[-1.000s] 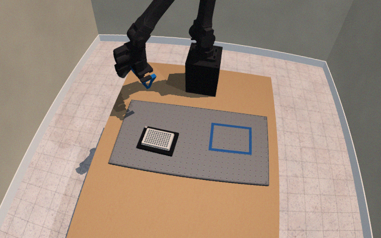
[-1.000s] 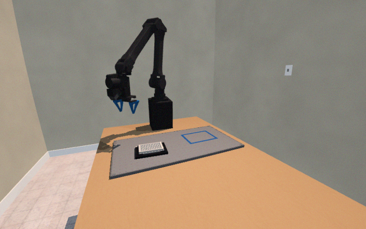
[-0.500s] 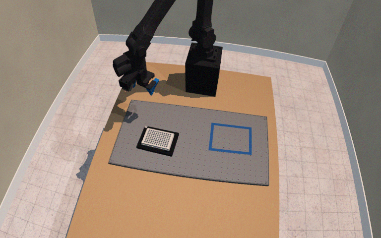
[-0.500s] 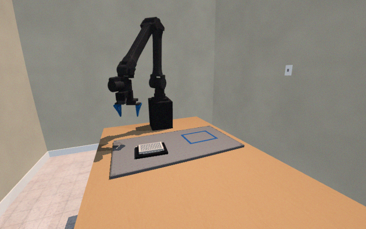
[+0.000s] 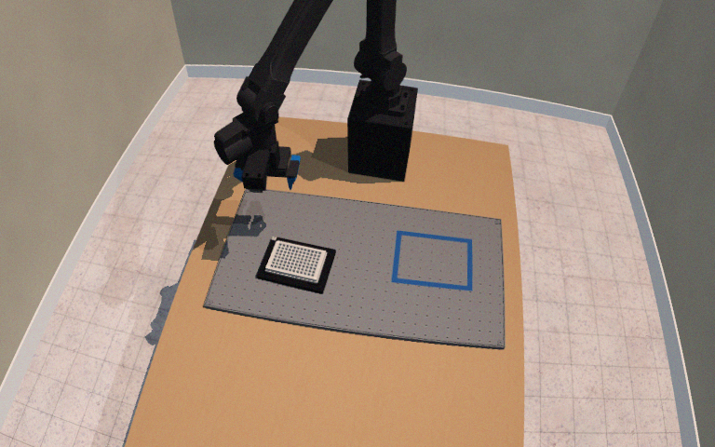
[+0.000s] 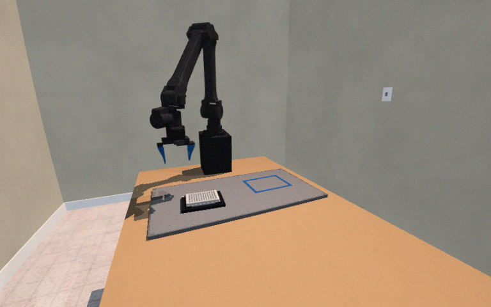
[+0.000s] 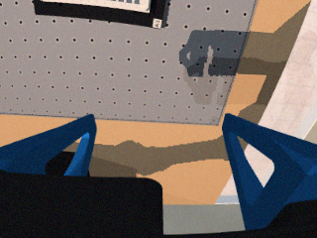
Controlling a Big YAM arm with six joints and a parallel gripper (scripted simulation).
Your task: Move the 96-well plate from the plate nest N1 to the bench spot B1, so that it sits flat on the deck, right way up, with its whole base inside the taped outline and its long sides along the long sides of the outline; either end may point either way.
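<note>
Right now the white 96-well plate is 140 mm below my hand, 100 mm ahead of it and 80 mm to the left of it. The rest, counted from my hand: black plate nest 150 mm below, 100 mm ahead, 80 mm to the left.
</note>
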